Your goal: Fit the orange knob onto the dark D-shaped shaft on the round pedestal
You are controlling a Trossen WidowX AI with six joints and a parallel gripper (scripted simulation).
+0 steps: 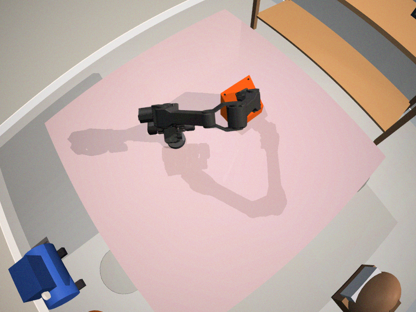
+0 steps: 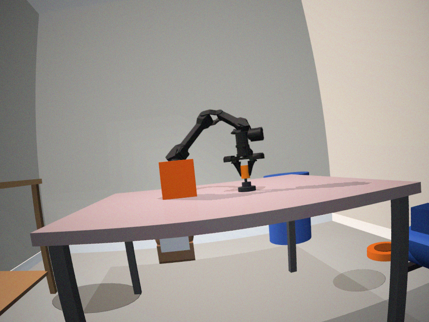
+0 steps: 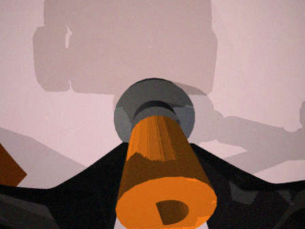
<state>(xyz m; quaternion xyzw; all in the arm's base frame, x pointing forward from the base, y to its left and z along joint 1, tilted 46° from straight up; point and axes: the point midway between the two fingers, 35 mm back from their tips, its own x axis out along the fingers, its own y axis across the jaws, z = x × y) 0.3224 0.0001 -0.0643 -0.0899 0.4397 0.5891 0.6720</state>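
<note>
My gripper tip is now 20 mm below the orange knob. Round my gripper tip: pedestal (40 mm below).
</note>
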